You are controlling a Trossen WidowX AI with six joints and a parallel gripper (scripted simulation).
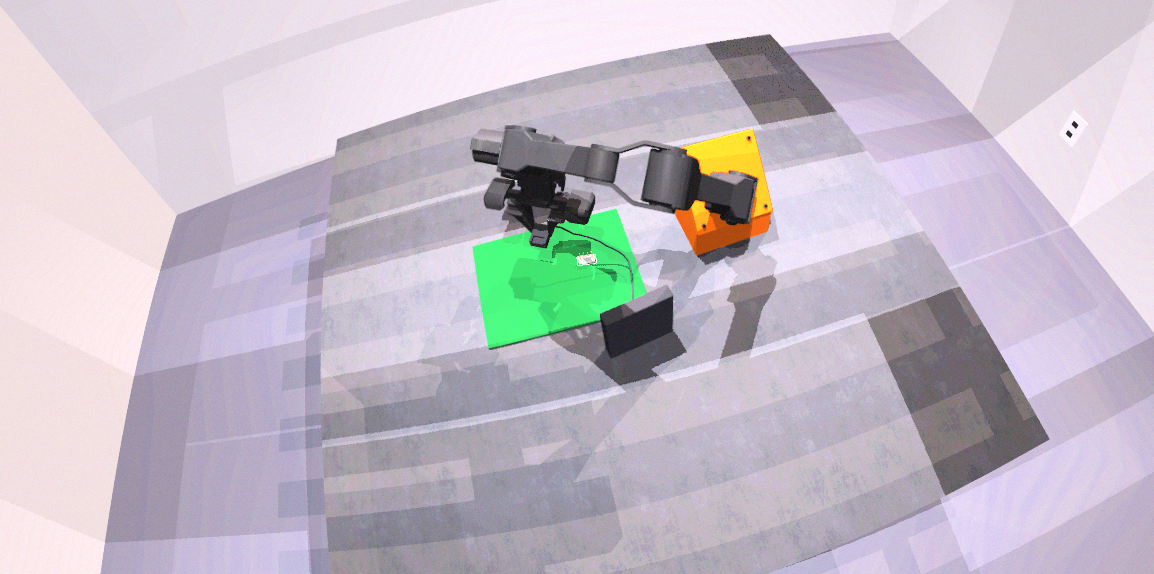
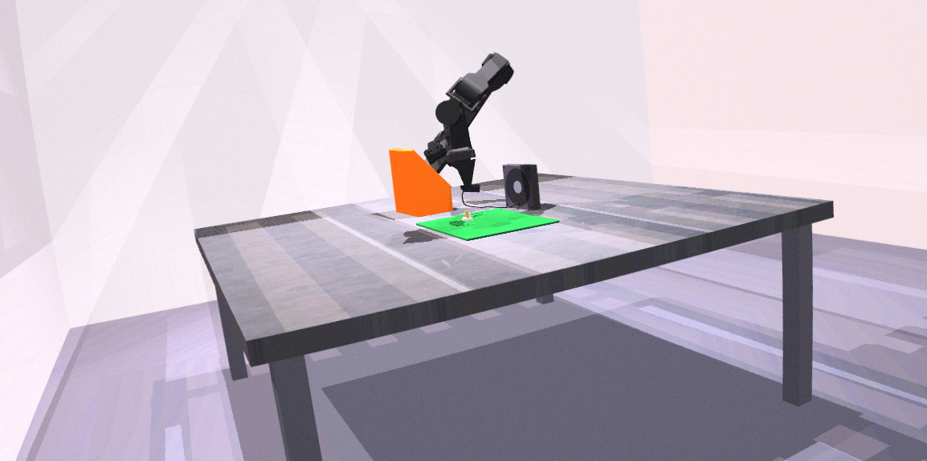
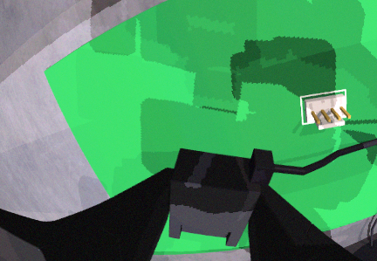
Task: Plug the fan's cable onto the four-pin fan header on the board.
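Right now the green board is 1 cm behind my gripper tip, 3 cm to the left of it and 10 cm below it. The rest, counted from my gripper tip: black fan plug (1 cm to the left); then fan (14 cm behind, 19 cm to the left, 3 cm below).
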